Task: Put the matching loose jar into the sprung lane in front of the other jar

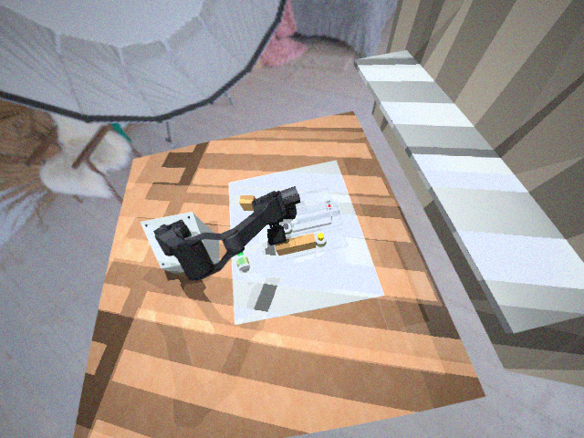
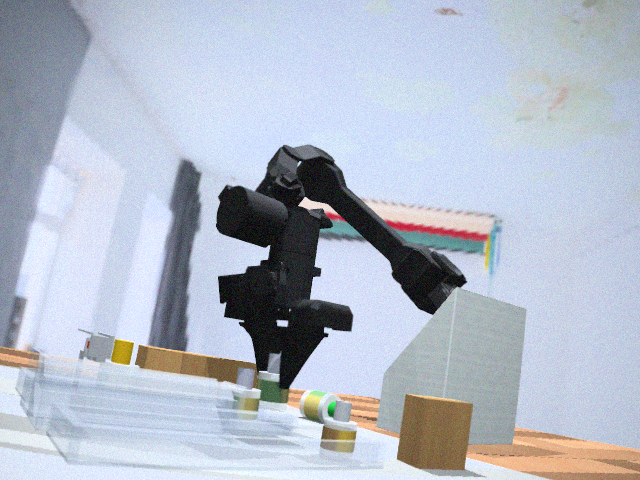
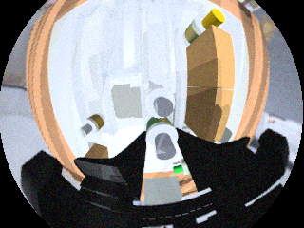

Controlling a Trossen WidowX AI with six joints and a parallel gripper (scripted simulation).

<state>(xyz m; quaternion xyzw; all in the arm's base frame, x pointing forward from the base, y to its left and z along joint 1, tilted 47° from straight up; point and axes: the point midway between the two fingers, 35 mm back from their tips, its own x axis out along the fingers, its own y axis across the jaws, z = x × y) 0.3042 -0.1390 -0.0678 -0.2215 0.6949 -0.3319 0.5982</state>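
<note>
The clear pusher lane is 150 mm ahead of my gripper tip, 30 mm below it and 10 mm to the left of it.
</note>
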